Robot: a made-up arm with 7 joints.
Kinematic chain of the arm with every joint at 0, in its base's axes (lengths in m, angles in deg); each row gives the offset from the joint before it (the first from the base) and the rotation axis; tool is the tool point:
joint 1: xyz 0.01 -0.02 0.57 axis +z
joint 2: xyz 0.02 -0.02 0 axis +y
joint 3: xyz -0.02 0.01 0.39 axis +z
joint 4: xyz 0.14 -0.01 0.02 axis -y
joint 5: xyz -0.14 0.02 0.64 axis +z
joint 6: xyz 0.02 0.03 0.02 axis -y
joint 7: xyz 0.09 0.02 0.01 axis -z
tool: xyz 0 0.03 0.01
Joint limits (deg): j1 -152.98..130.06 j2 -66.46..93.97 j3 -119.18..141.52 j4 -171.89..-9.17 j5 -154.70..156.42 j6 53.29..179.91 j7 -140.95..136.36
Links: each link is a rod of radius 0.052 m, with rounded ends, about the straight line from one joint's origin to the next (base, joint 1, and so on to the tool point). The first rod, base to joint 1, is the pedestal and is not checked.
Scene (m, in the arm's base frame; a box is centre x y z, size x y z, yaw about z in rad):
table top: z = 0
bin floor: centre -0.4 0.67 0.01 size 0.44 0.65 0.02 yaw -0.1
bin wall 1: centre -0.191 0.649 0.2 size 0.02 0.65 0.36 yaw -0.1
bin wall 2: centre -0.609 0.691 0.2 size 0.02 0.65 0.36 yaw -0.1
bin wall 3: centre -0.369 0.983 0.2 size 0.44 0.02 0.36 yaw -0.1
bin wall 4: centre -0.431 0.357 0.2 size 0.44 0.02 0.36 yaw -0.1
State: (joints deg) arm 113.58 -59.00 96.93 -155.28 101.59 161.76 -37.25
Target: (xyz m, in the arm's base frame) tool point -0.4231 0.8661 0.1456
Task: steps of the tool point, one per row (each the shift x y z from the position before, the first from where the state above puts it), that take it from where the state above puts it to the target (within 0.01 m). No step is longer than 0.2 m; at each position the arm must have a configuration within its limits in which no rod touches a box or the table.
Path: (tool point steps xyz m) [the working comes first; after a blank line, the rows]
Joints at the target: -30.52 -66.46 141.52 -92.08 83.55 98.20 6.02
Straight joint move there: touches bin wall 2, bin wall 4.

1: -0.0538 0.1254 0.0421
2: -0.0222 0.1421 0.0457
3: 0.0147 0.1498 0.0495
4: 0.0541 0.1470 0.0531
5: -0.0004 0.0860 -0.0551
6: 0.0121 0.0827 -0.0479
7: 0.0215 0.0787 -0.0339
8: 0.0297 0.0761 -0.0135
9: 0.0397 0.0751 0.0112
10: 0.0532 0.0734 0.0389
11: -0.0227 0.0149 -0.1247
12: -0.0009 0.0018 -0.1455
13: 0.0235 -0.0168 -0.1587

